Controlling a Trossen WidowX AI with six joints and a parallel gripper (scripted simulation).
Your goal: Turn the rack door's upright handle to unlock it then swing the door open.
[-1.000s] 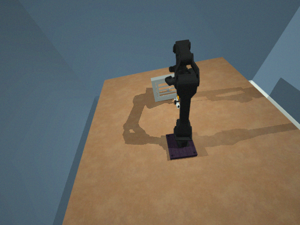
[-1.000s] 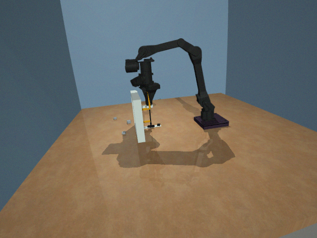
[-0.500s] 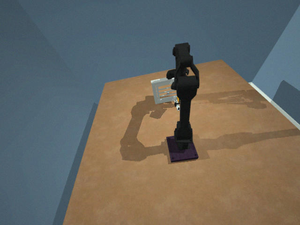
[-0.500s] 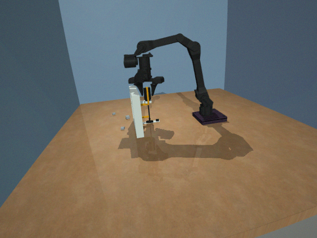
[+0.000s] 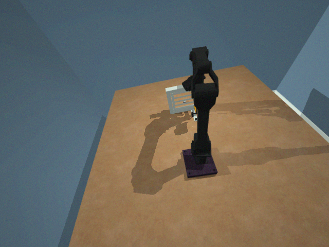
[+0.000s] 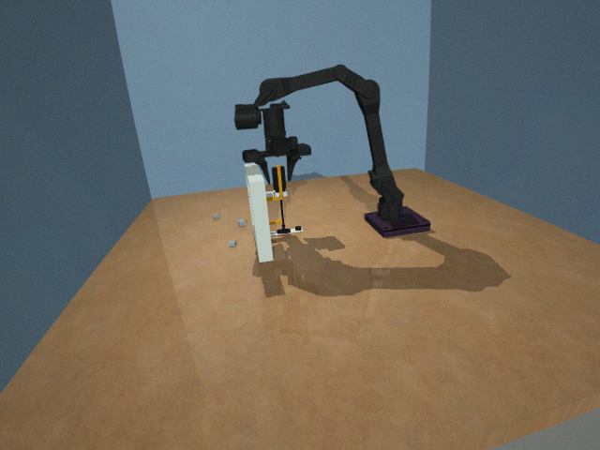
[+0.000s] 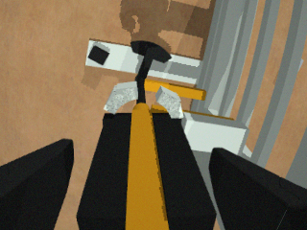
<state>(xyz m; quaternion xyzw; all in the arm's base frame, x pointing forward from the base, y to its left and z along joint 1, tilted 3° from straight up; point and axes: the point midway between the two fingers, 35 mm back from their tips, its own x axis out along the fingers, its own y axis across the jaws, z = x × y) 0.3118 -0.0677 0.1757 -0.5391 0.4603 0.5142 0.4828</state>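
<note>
Right now the rack door handle is 30 mm below my gripper tip and 10 mm to the left of it.
</note>
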